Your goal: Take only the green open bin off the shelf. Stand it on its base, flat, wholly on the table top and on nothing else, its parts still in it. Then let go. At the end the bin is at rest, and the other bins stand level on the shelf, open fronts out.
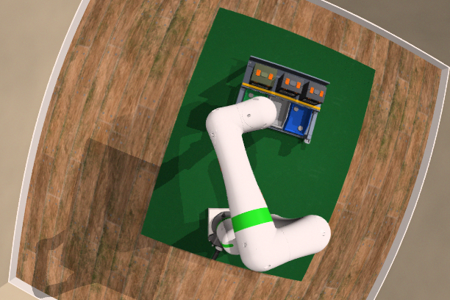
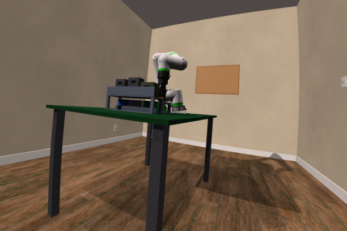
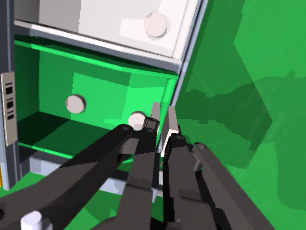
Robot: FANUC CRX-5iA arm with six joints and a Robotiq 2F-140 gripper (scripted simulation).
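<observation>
My gripper is now 80 mm short of the green open bin, 20 mm above it and 10 mm to the right of it. Also, from my hand: grey bin (100 mm to the right, 100 mm ahead, 20 mm below); then blue bin (210 mm to the right, 120 mm ahead, 20 mm below).
</observation>
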